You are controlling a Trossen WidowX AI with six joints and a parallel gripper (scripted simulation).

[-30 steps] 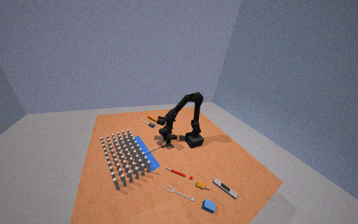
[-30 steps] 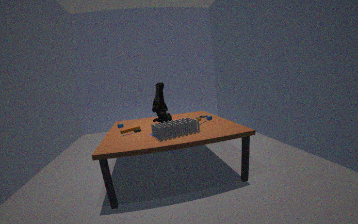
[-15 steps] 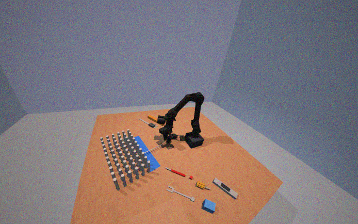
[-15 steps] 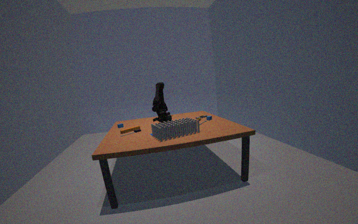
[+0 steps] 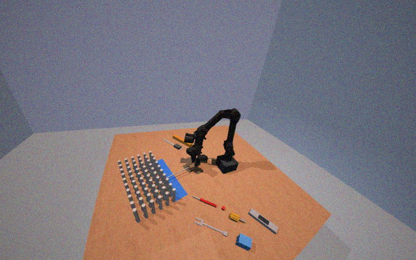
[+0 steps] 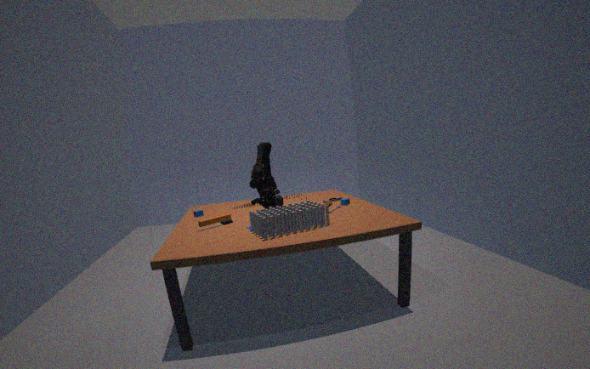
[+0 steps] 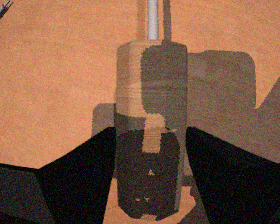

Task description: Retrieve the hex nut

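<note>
The wooden-handled tool lies 11 cm ahead of my gripper tip, 2 cm to the left of it and 1 cm below it. Round my gripper tip: blue taped strip (19 cm ahead, 4 cm below); then small red block (3 cm behind, 34 cm to the left, 3 cm below); then red screwdriver (7 cm ahead, 24 cm to the left, 4 cm below).
</note>
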